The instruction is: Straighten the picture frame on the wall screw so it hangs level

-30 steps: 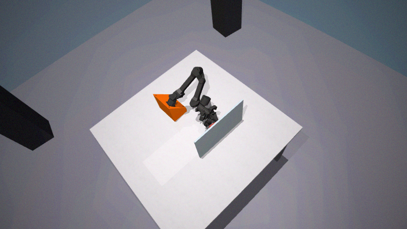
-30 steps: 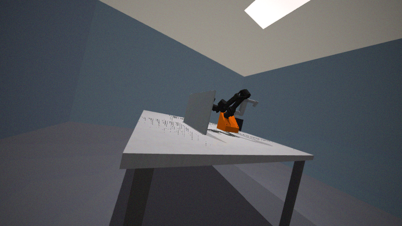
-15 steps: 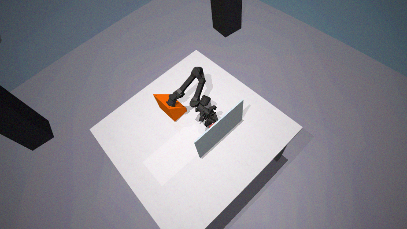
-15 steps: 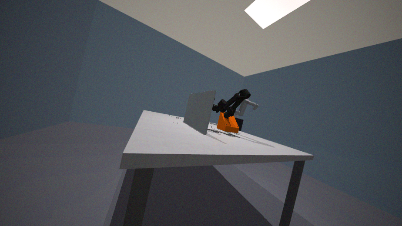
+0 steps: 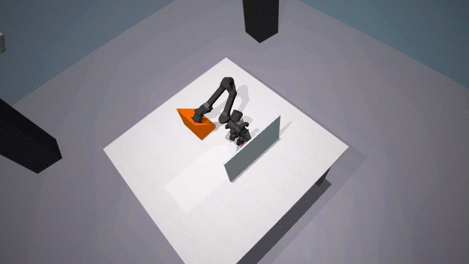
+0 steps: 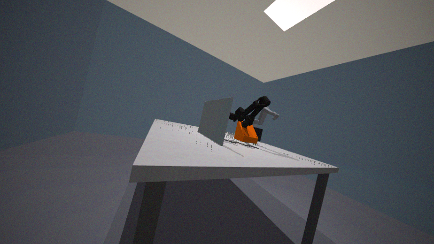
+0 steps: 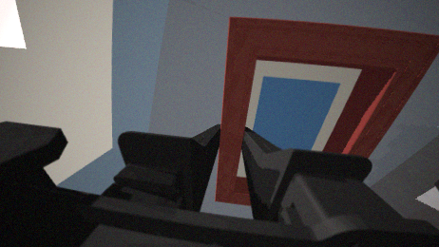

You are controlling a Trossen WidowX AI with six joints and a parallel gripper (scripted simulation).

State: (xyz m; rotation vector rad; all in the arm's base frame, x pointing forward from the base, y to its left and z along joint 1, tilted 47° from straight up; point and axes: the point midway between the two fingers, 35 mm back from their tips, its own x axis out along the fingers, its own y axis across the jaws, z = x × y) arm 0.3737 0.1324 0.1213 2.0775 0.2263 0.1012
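The picture frame is 10 mm ahead of my gripper tip, 10 mm to the right of it and 50 mm below it. The rest, counted from my gripper tip: wall panel: 20 mm ahead, 60 mm below.
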